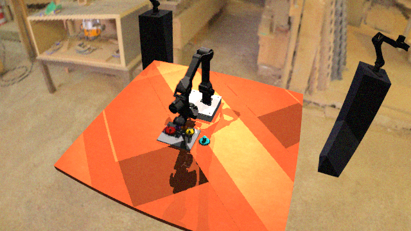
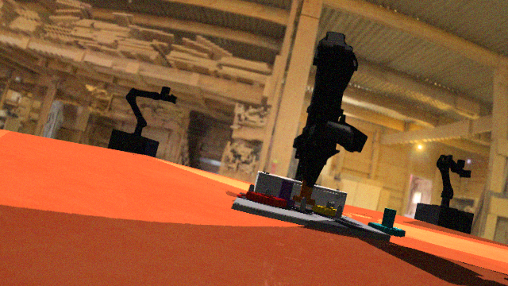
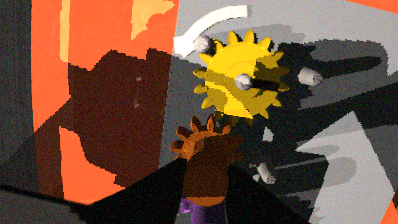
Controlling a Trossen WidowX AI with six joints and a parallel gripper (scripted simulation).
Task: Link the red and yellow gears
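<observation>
The orange gear lies 10 mm below my gripper tip. Also, from my gripper tip: yellow gear: 40 mm to the left, 30 mm below, 10 mm ahead; then purple gear: 40 mm to the right, 20 mm below, 10 mm ahead; then grey board: 60 mm ahead, 40 mm below, 10 mm to the right.
</observation>
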